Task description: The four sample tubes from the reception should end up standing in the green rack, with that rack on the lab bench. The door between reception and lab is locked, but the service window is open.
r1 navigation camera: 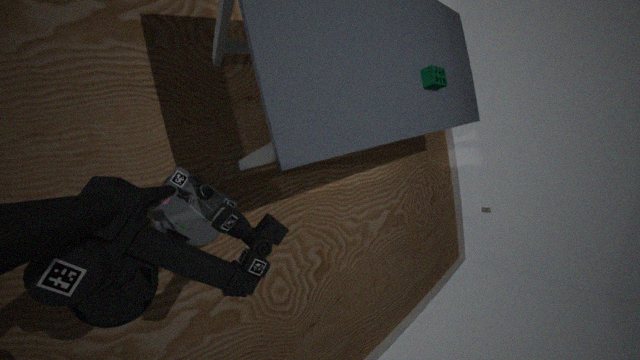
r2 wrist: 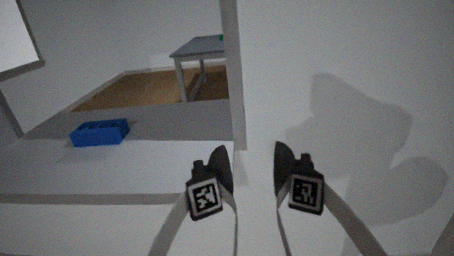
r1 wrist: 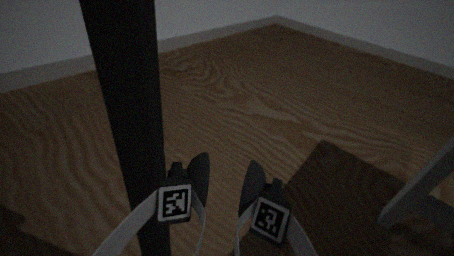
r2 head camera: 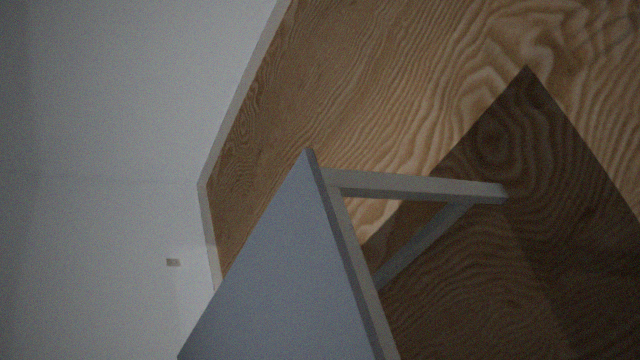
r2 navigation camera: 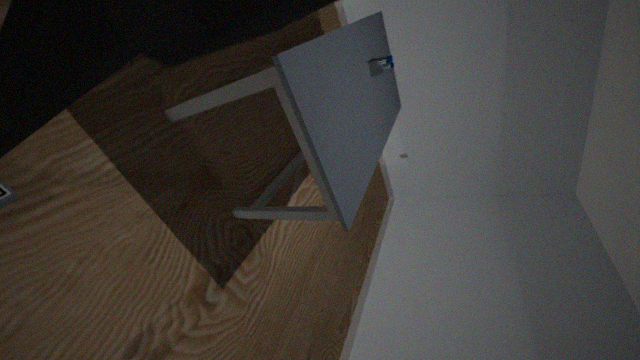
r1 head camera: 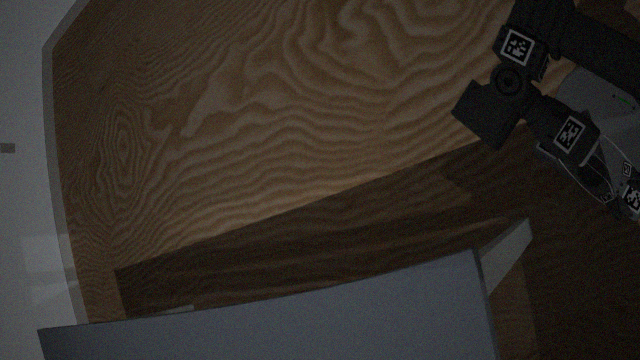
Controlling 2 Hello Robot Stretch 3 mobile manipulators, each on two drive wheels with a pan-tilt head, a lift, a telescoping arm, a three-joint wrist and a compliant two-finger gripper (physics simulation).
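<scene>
The green rack [r1 navigation camera: 433, 78] [r2 wrist: 221, 37] stands on the grey-topped lab bench [r1 navigation camera: 345, 75] [r1 head camera: 300, 310] [r2 wrist: 197, 46] near its wall-side edge; no tubes can be made out in it. r1's gripper [r1 wrist: 225, 180] is open and empty, pointing down over the floor beside the bench. r2's gripper [r2 wrist: 253, 170] is open and empty, facing the white wall right of the service window. A small grey holder [r2 navigation camera: 376, 67] with white and blue pieces, probably sample tubes, stands on the reception table [r2 navigation camera: 330, 100]; their number cannot be told.
A blue rack-like block [r2 wrist: 100, 133] lies on the service window sill [r2 wrist: 150, 167], left of r2's fingers. The window's side frame [r2 wrist: 234, 75] stands beside them. A bench leg [r1 wrist: 420, 185] is at the right in r1's wrist view. Walls border the floor in both rooms.
</scene>
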